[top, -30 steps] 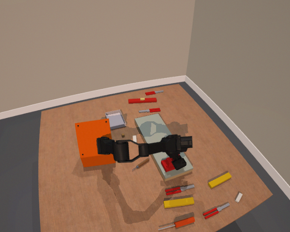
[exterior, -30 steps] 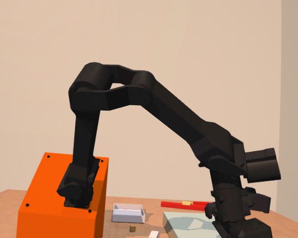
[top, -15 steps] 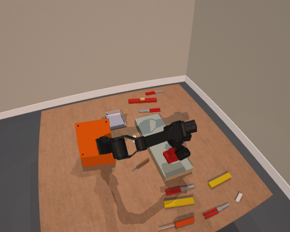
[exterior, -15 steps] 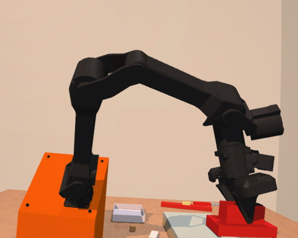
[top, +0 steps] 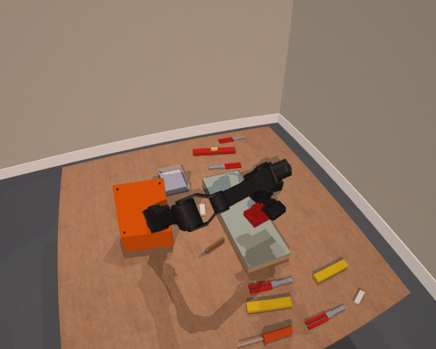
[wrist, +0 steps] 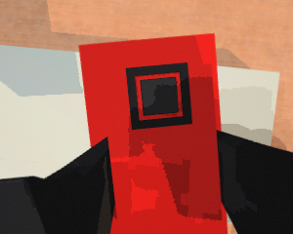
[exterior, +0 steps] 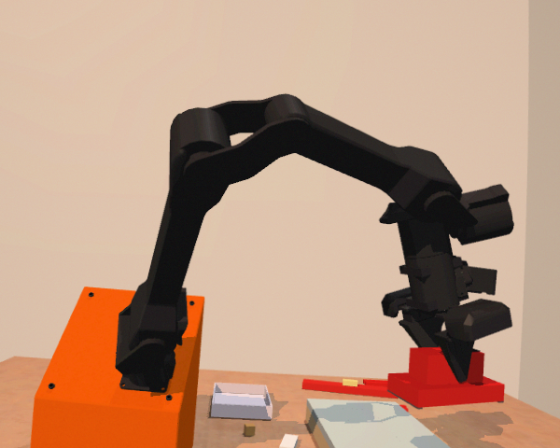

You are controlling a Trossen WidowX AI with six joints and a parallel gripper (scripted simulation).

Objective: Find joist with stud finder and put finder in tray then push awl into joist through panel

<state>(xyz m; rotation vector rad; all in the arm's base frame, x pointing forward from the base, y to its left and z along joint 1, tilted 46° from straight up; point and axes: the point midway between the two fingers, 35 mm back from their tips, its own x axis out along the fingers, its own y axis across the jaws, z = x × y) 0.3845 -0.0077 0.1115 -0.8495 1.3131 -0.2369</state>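
Now: the tray 420 mm to the left of my gripper tip, 280 mm behind it and 160 mm below it. Also, from my gripper tip: red stud finder 20 mm above, 10 mm ahead; square light 30 mm above, 20 mm ahead; awl 210 mm behind, 170 mm below, 10 mm to the right.
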